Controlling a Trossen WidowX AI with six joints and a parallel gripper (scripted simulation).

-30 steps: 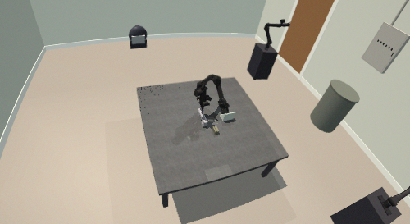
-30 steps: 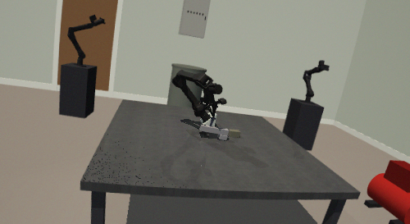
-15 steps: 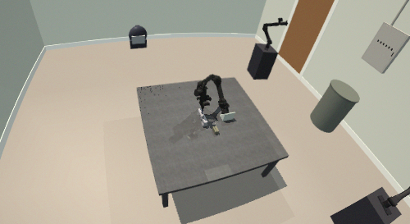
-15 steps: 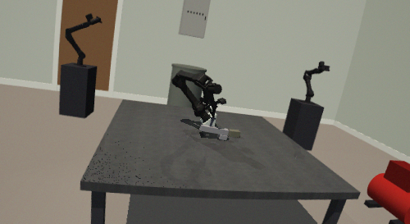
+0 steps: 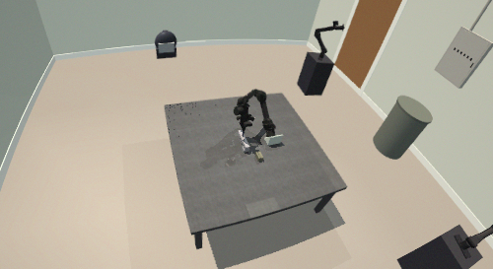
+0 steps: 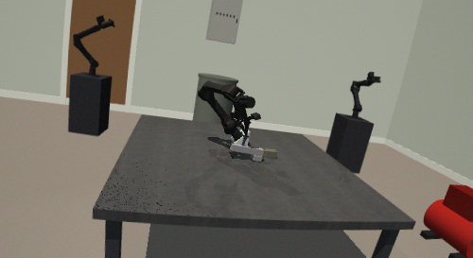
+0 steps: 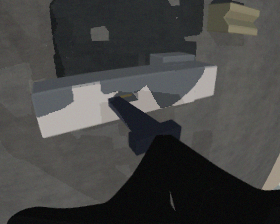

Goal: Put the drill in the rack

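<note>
Right now my gripper tip is 3 cm above the dark blue key. Round my gripper tip: drill 8 cm below, 4 cm to the left, 1 cm behind.
</note>
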